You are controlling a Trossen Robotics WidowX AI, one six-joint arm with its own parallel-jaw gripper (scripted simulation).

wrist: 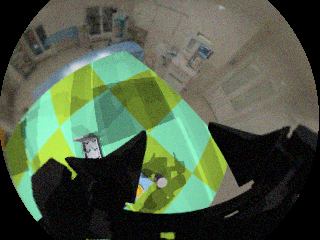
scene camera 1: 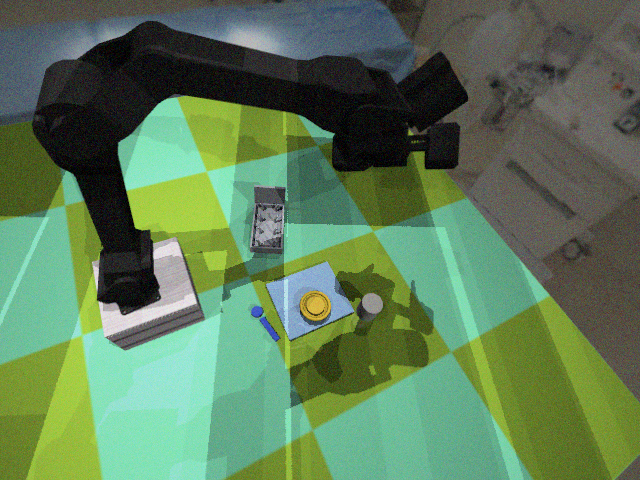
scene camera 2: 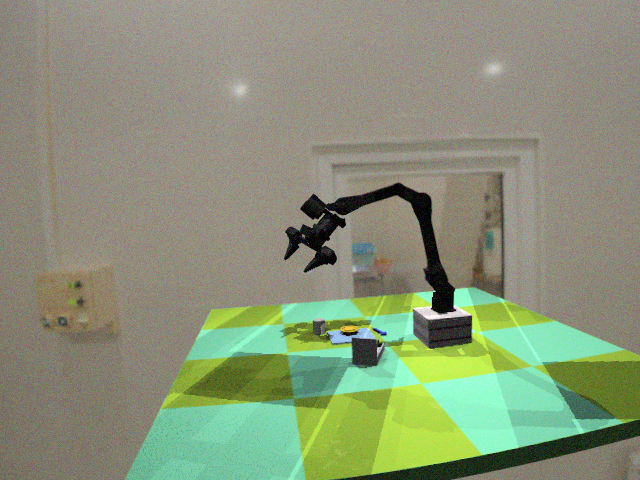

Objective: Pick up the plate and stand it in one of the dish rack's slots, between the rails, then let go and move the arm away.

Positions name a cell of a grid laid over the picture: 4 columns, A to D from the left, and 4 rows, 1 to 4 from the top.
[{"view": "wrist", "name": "gripper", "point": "C3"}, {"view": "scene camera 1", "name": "gripper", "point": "C2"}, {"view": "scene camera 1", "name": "yellow plate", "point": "B3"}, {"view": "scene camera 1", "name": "grey dish rack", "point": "B2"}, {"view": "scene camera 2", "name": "gripper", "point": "B3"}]
